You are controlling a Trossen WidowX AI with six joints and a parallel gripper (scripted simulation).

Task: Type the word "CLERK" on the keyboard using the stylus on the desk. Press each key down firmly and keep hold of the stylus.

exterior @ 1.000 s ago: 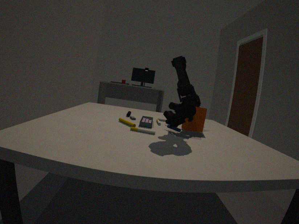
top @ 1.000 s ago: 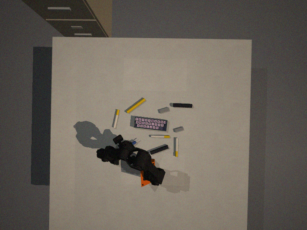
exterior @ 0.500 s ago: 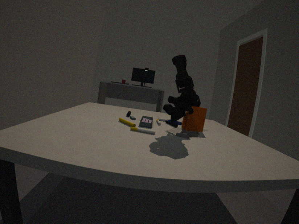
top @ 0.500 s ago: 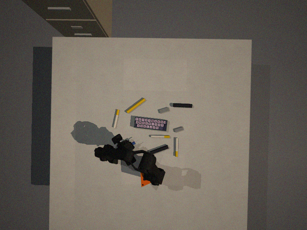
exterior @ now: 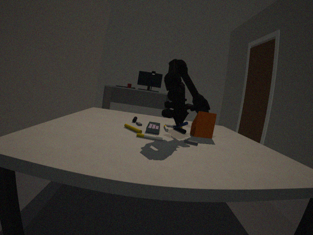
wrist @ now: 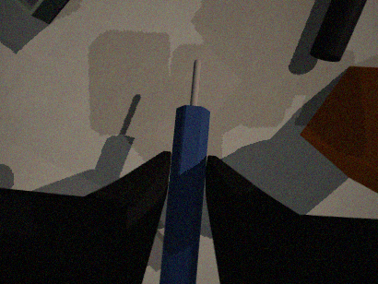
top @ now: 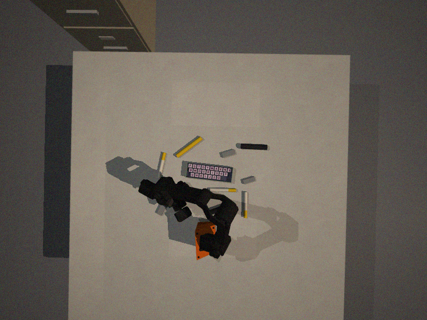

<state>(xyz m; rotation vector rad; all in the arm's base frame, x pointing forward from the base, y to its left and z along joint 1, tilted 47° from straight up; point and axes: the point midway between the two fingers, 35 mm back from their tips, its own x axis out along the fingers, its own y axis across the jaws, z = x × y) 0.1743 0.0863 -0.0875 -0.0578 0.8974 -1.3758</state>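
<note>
Right now my gripper tip is 10 mm short of the blue stylus, 10 mm to the left of it and 10 mm above it. From my gripper tip the other things lie so: grey stylus tip 20 mm ahead, 40 mm to the right, 20 mm below; olive-yellow bar 240 mm ahead, 20 mm to the right, 50 mm below.
</note>
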